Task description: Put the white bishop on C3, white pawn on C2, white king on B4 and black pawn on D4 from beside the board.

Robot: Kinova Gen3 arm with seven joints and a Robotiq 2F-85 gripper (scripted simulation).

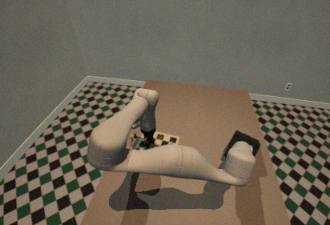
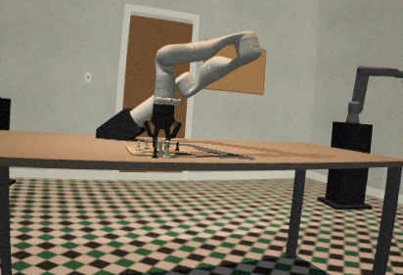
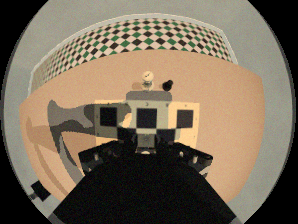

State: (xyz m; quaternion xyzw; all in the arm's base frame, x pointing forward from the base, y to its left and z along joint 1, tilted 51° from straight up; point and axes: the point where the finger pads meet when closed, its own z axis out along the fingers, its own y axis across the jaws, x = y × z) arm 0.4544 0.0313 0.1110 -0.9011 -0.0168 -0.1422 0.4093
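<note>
The chessboard lies 40 mm behind my hand, 10 mm to the right of it and 30 mm below it.
</note>
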